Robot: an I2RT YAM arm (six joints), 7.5 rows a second.
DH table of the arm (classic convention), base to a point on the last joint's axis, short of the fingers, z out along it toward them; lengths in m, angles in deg. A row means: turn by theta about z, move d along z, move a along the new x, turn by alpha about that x. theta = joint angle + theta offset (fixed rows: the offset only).
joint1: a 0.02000, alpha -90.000, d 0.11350, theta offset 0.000
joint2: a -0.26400, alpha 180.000, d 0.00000, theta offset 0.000
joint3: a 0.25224, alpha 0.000, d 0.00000, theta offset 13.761
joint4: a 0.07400, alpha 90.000, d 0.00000, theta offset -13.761
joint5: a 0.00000, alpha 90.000, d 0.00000, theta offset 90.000
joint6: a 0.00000, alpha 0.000, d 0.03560, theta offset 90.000
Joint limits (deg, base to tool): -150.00..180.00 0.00..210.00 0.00..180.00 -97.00..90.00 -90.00..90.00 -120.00..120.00
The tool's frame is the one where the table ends.
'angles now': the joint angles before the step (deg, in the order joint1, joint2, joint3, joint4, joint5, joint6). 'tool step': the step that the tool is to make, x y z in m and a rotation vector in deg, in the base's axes. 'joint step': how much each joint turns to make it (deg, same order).
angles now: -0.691, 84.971, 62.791, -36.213, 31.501, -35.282
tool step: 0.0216, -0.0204, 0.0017, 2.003, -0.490, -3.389
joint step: -3.742, 5.055, 5.340, -0.333, -1.908, 0.881
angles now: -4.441, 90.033, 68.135, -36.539, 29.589, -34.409
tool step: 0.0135, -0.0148, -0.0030, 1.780, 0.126, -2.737
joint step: -2.434, 3.709, 3.435, -0.672, -1.350, 1.334
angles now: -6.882, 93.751, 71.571, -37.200, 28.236, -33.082
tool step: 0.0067, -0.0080, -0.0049, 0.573, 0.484, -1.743
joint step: -1.189, 2.178, 1.457, -0.225, -0.158, 0.831
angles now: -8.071, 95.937, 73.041, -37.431, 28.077, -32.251
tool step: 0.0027, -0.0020, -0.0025, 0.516, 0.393, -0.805
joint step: -0.273, 0.992, 0.714, -0.549, -0.137, 0.777
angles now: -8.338, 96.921, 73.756, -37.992, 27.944, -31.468
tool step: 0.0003, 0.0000, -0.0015, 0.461, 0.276, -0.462
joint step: -0.006, 0.319, 0.157, -0.495, -0.148, 0.678
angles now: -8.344, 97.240, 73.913, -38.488, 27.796, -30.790
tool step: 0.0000, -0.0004, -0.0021, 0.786, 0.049, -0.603
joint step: -0.105, 0.263, -0.043, -0.275, -0.448, 0.904
